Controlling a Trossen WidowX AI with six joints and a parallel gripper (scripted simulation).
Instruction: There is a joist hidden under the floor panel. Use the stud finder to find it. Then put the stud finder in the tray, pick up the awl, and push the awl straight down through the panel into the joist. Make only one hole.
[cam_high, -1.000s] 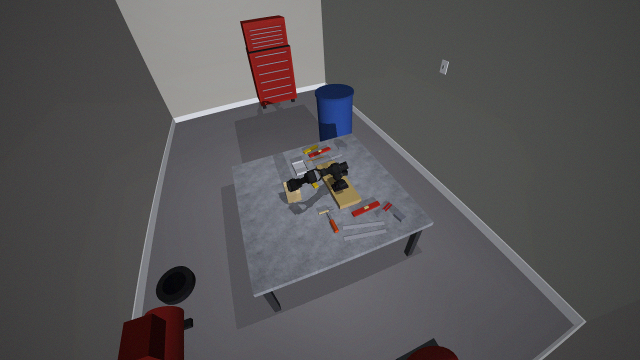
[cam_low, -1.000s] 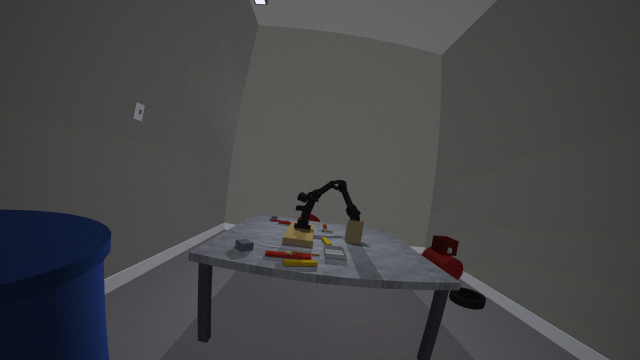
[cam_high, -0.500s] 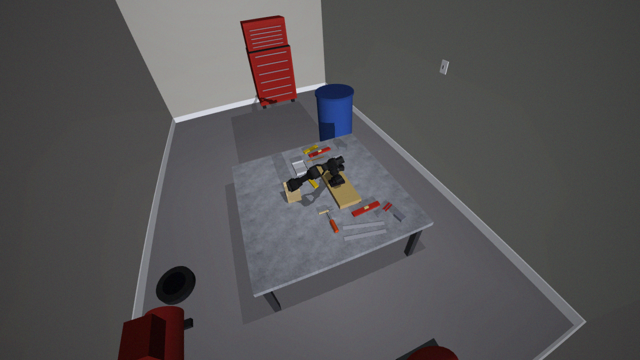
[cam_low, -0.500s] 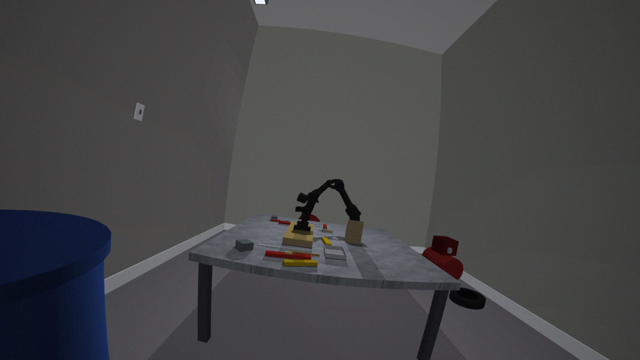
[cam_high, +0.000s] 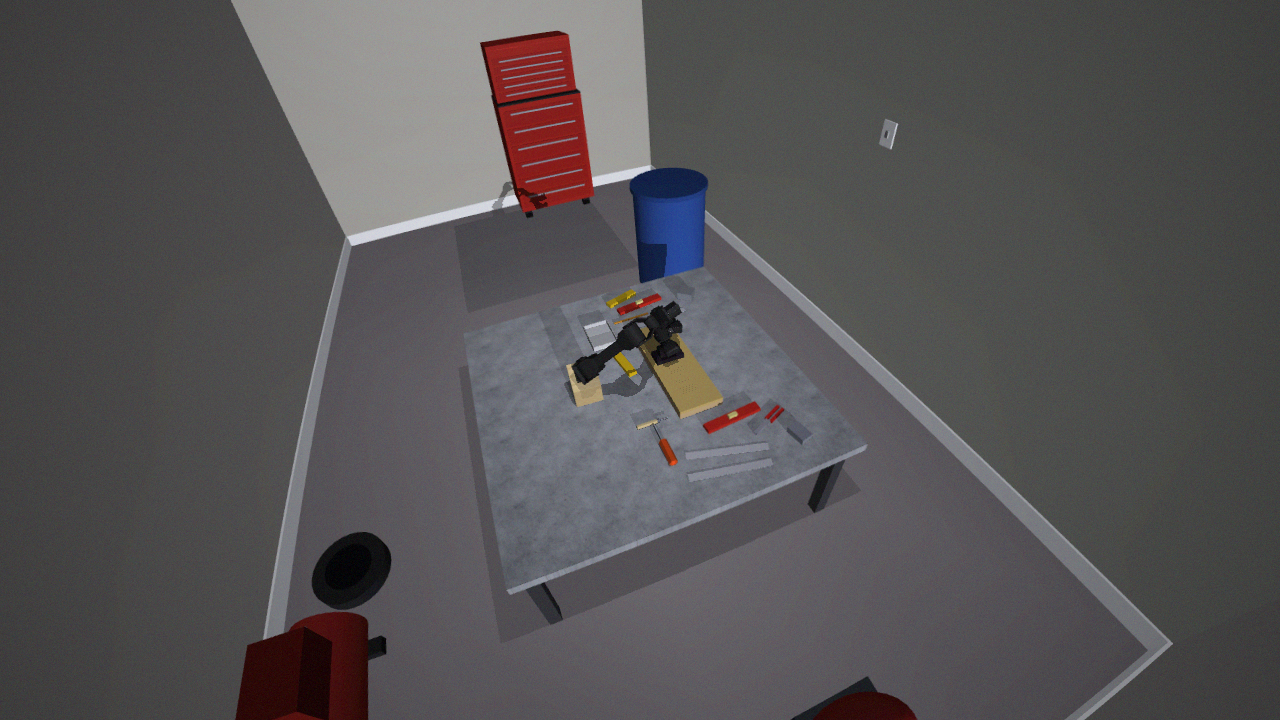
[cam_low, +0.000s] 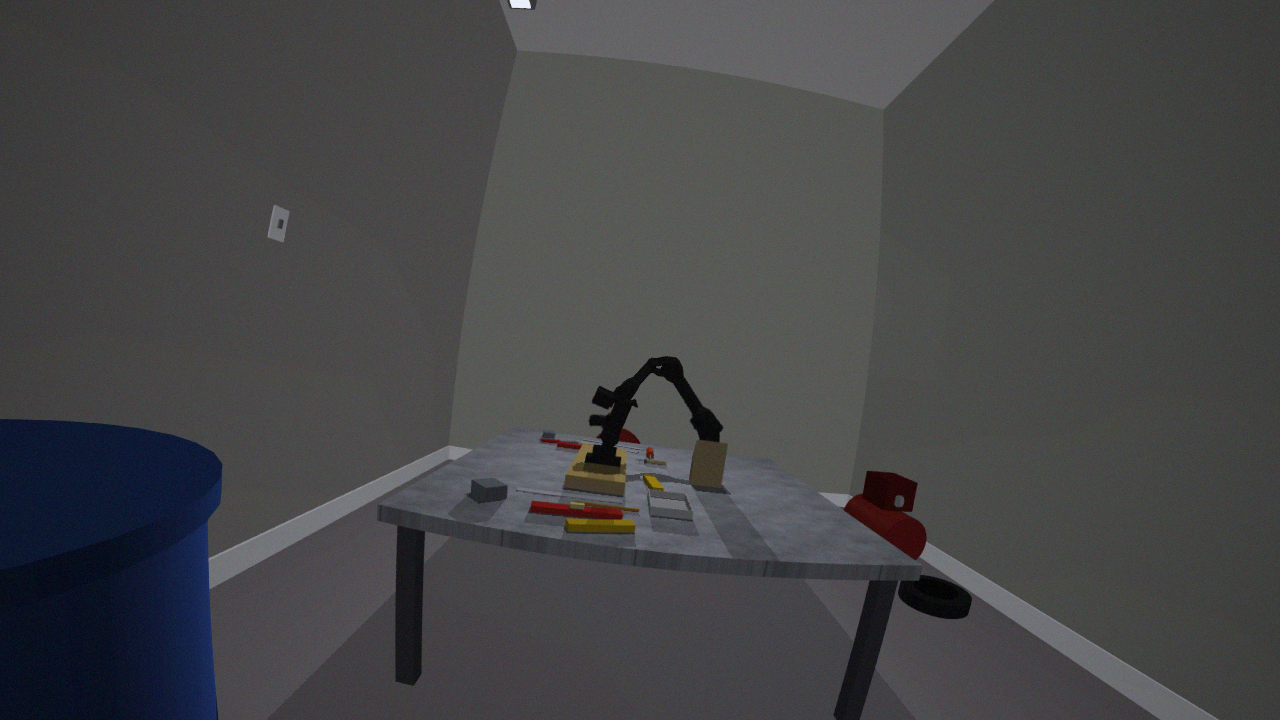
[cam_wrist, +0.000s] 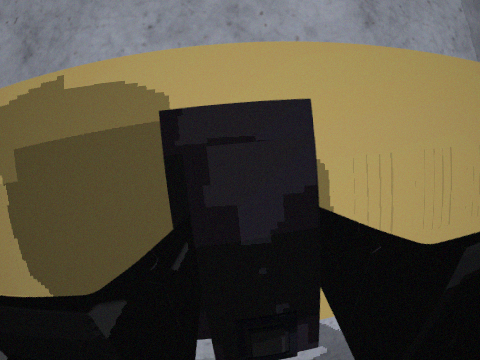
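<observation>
The white tray lies 28 cm to the left of my gripper tip, 23 cm behind it and 5 cm below it. The rest, counted from my gripper tip: thin orange rod (35 cm to the left, 6 cm below, 6 cm behind); orange-handled tool (37 cm to the right, 18 cm behind, 5 cm below); black stud finder (2 cm behind, 2 cm above).
</observation>
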